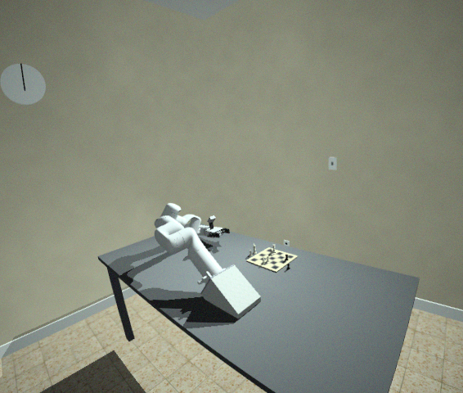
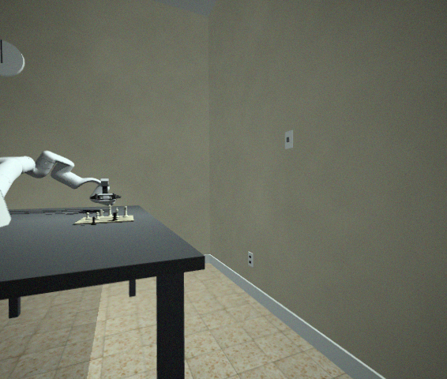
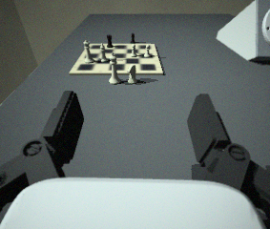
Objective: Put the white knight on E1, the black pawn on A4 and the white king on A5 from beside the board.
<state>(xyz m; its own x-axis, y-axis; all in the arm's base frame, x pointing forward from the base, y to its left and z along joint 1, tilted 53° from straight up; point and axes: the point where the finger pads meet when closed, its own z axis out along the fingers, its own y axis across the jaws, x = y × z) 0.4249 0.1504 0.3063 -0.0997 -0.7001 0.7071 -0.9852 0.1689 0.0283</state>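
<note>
My gripper is now 240 mm to the left of the white king, 70 mm above it and 20 mm short of it. The rest, counted from my hand: black pawn 510 mm to the right, 90 mm below, 50 mm behind; then white knight 230 mm to the right, 90 mm below, 20 mm behind; then chessboard 380 mm to the right, 100 mm below.
</note>
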